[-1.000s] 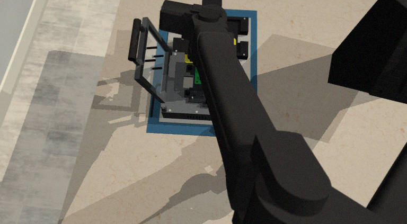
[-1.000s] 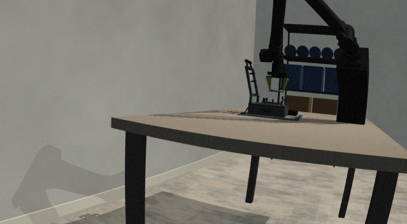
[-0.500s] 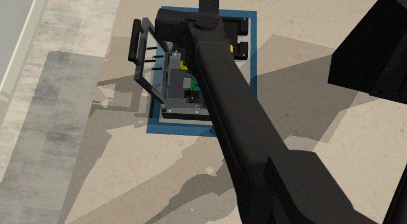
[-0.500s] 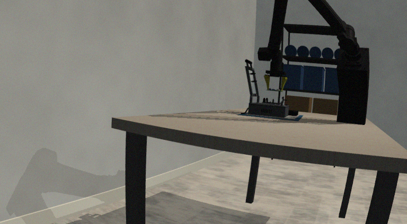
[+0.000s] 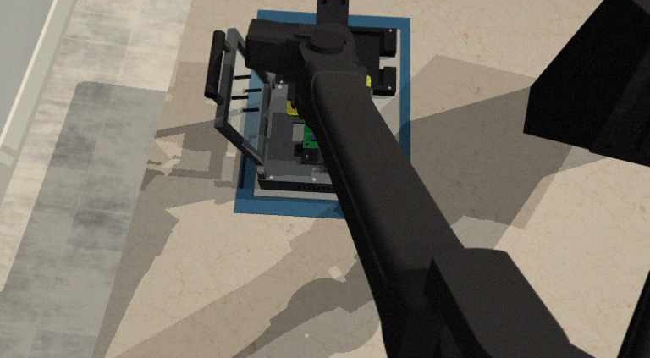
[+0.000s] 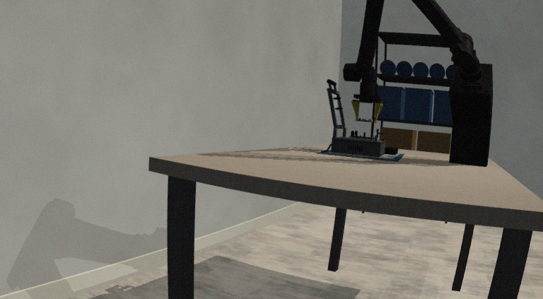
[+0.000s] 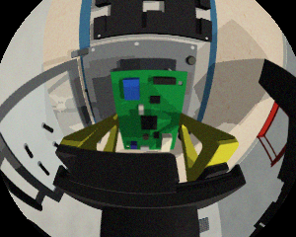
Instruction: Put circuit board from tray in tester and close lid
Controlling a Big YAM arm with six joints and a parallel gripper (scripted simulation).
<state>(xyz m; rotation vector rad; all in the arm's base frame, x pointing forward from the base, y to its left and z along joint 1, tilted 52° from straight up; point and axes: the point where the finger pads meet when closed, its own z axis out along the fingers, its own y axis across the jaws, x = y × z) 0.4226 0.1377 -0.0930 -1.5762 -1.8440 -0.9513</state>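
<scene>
Now: the green circuit board right at my hand. From my hand the other things lie so: see-through lid (12 cm ahead, 5 cm above, 2 cm to the left).
</scene>
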